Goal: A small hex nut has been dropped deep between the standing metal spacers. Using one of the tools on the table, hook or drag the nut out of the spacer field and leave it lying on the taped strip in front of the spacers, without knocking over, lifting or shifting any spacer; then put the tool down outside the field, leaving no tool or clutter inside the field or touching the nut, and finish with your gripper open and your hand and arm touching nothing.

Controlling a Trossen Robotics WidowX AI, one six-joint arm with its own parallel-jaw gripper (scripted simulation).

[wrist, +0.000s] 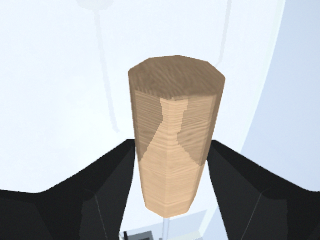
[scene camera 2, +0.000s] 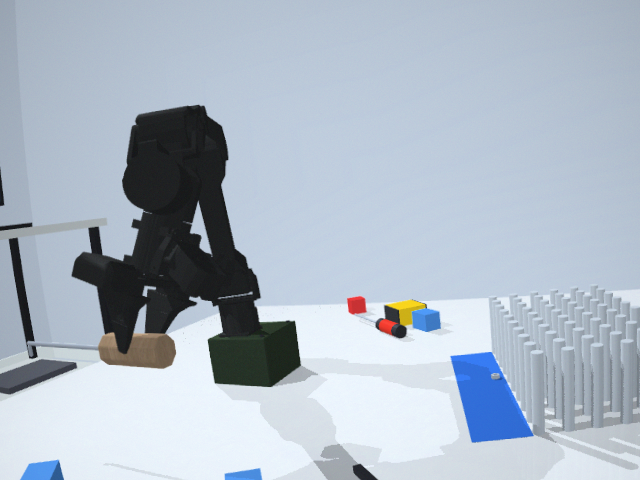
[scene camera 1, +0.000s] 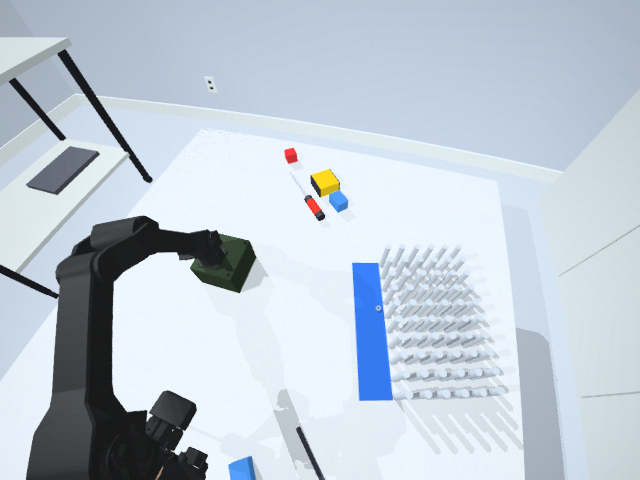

Scene:
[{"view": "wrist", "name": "my gripper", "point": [171, 146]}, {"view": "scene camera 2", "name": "my gripper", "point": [135, 352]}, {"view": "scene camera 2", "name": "yellow block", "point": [400, 312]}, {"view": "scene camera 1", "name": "my gripper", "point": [151, 463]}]

